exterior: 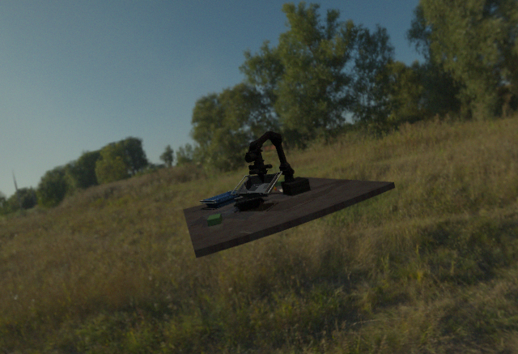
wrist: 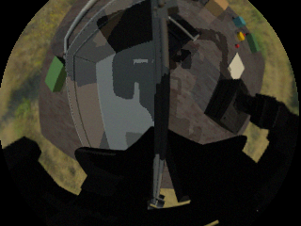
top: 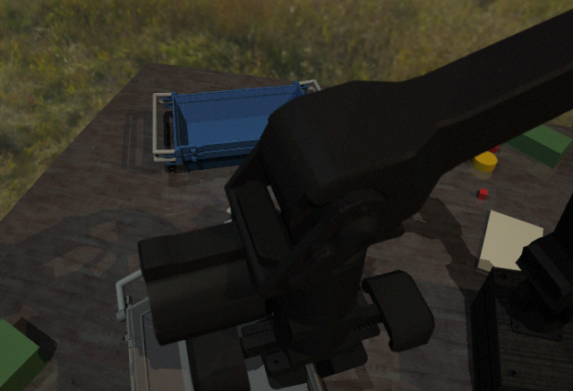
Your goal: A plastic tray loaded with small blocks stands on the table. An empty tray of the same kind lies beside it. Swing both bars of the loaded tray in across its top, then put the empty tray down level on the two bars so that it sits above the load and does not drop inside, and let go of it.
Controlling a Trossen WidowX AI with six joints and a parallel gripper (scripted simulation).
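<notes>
Right now my gripper tip is 7 cm short of the grey tray, 4 cm to the right of it and 1 cm above it. The rest, counted from my gripper tip: yellow disc (23 cm behind, 63 cm to the right, 17 cm below); then tan block (2 cm behind, 62 cm to the right, 15 cm below); then cream block (28 cm behind, 40 cm to the right, 17 cm below).
</notes>
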